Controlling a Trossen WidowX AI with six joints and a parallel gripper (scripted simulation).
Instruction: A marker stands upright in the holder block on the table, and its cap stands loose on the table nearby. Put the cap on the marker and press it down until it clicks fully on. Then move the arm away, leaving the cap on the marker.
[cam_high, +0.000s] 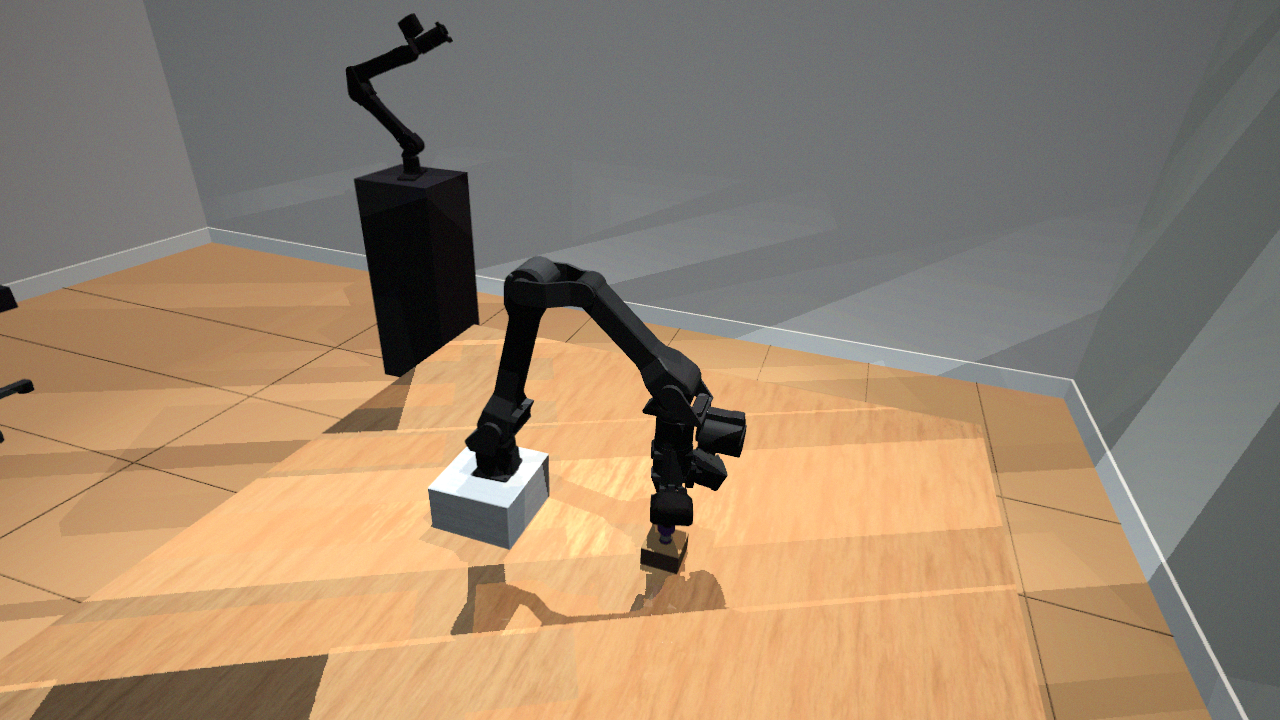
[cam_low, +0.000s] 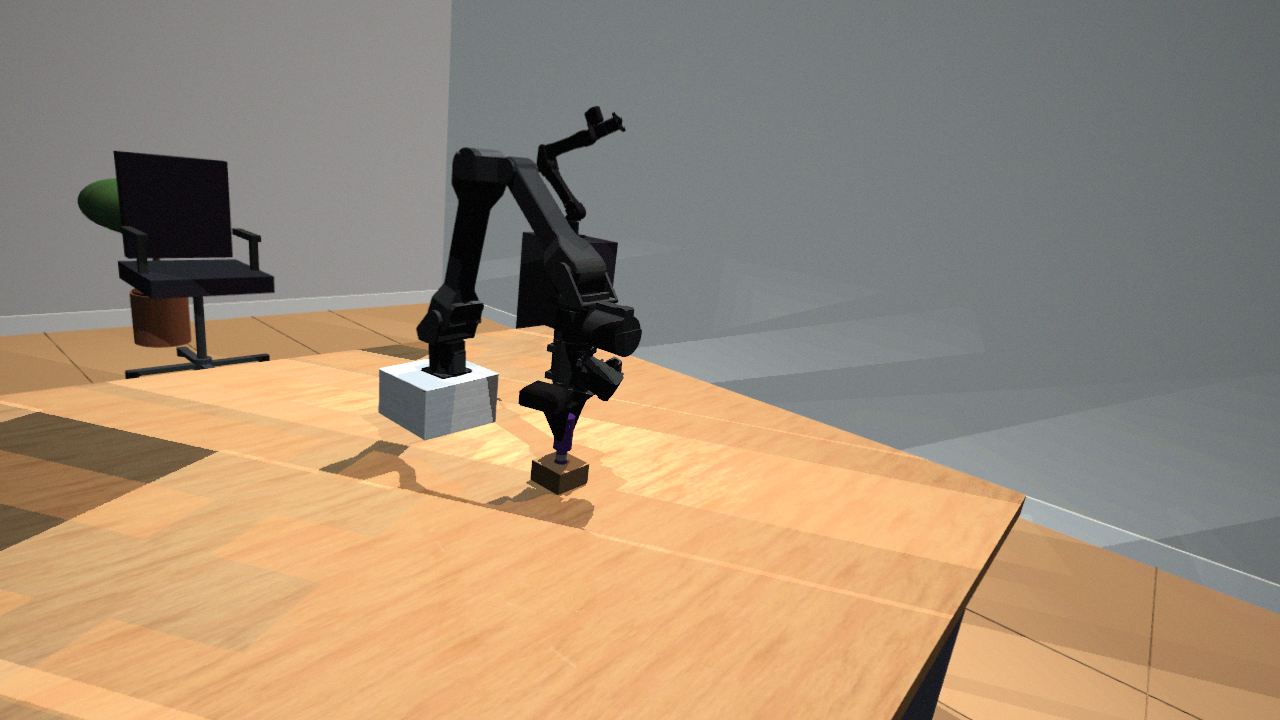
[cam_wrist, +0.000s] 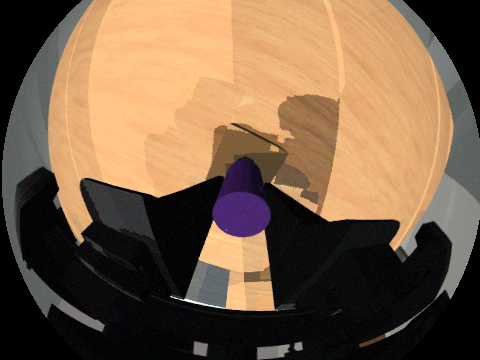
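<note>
My gripper tip is now 10 mm below the purple cap.
</note>
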